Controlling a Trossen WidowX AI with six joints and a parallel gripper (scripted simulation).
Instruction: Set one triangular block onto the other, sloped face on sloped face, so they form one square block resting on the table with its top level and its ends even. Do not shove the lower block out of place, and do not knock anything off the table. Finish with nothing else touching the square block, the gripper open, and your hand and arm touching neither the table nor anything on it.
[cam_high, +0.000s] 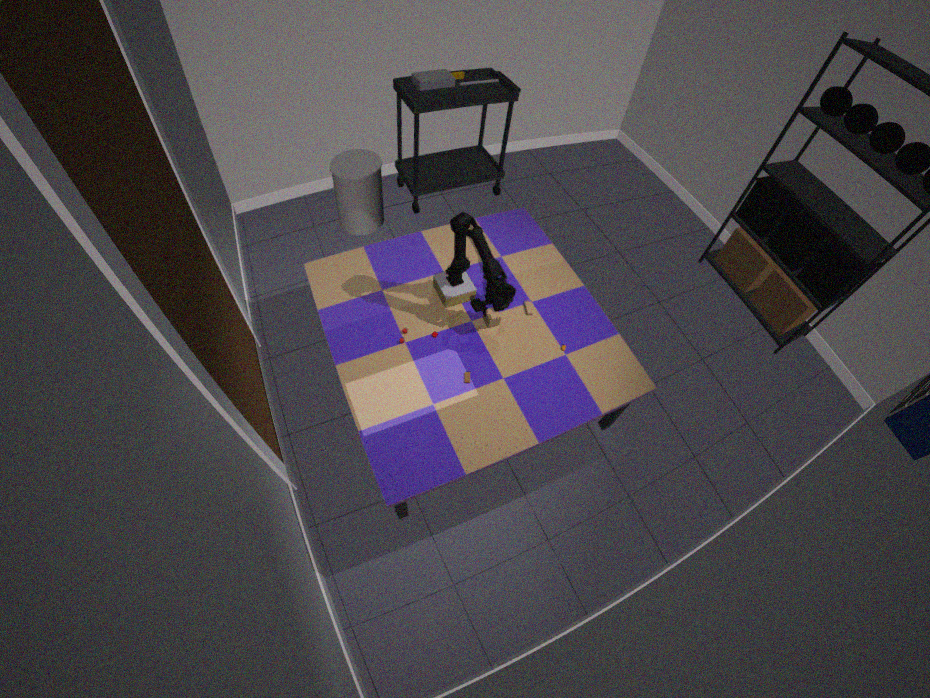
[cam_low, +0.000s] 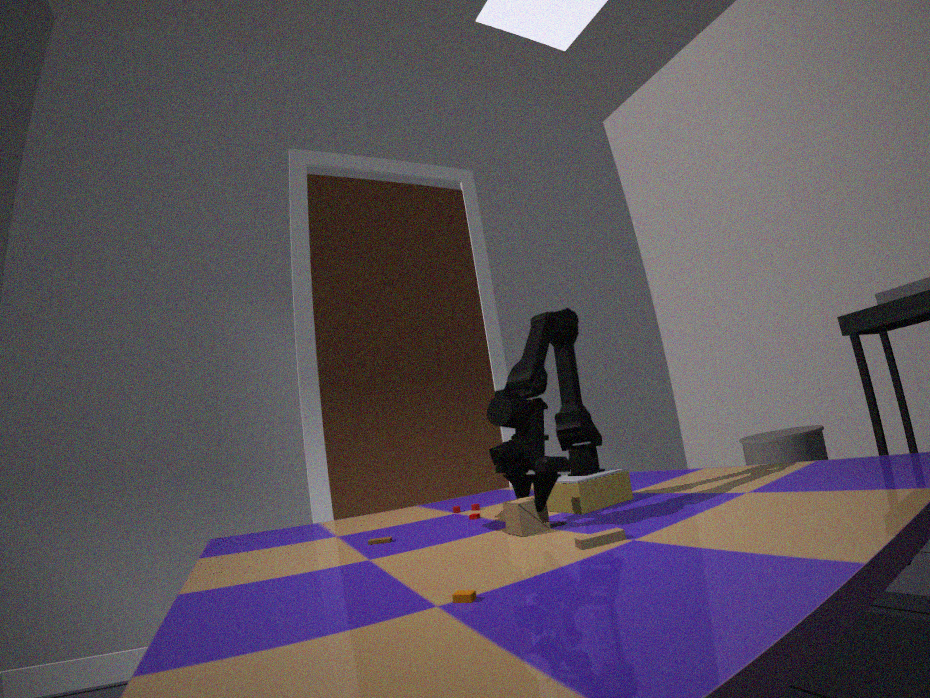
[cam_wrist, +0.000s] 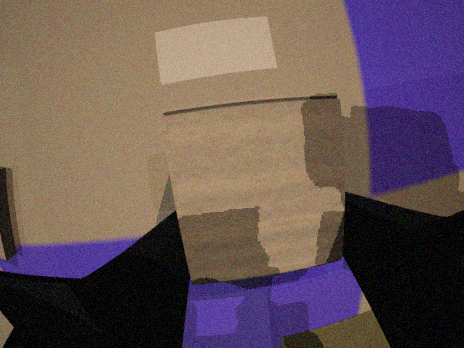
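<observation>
Right now my gripper tip is 1 cm below the triangular block. From my gripper tip the other things lie so: tan plank 20 cm to the left, 3 cm below, 3 cm ahead; then orange piece 29 cm ahead, 22 cm to the left, 3 cm below; then brown piece 25 cm to the right, 22 cm ahead, 3 cm below.
</observation>
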